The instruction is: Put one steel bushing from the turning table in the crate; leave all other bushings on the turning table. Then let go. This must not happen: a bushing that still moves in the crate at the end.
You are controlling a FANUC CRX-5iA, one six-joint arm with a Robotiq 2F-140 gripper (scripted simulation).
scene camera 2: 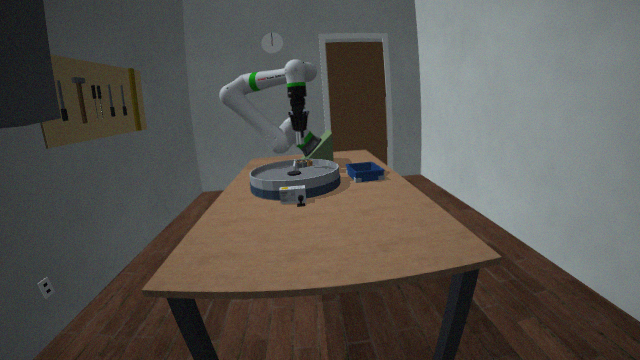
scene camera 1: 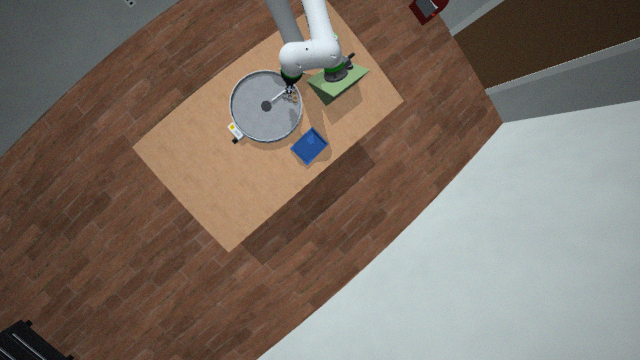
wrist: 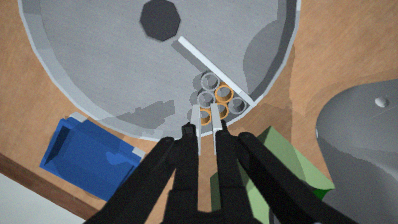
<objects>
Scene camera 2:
round grey turning table: 283,173
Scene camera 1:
blue crate: 311,143
round grey turning table: 255,113
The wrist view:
gripper: 205,114
blue crate: 81,162
</objects>
